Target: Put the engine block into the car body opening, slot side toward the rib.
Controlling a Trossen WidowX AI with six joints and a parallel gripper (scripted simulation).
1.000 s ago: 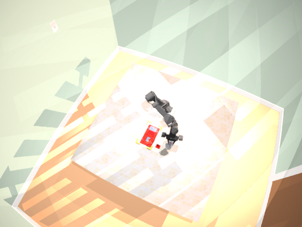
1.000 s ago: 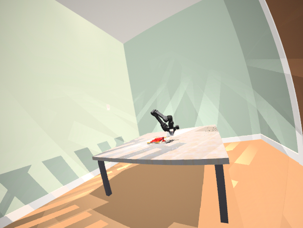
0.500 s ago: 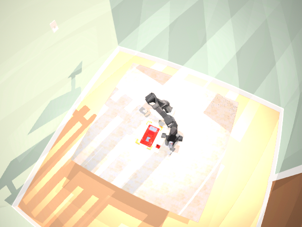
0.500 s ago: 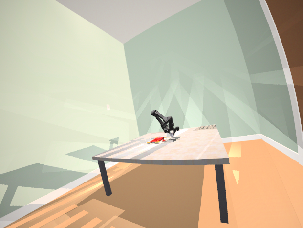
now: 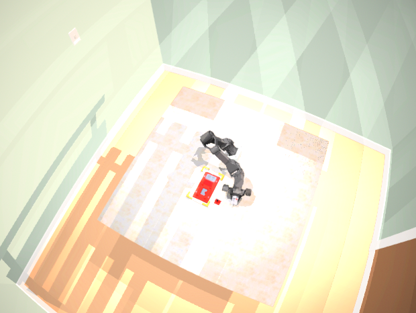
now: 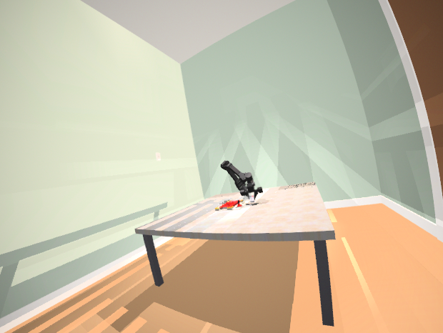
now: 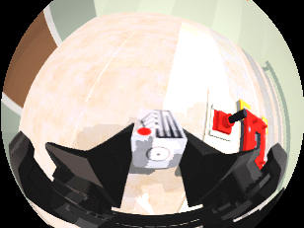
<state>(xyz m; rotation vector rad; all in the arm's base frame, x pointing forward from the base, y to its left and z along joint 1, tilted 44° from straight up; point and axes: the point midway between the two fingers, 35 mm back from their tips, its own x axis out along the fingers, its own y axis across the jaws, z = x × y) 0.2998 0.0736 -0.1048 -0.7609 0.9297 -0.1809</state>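
The engine block is 10 mm to the right of my gripper tip, 10 mm behind it and 10 mm above it.
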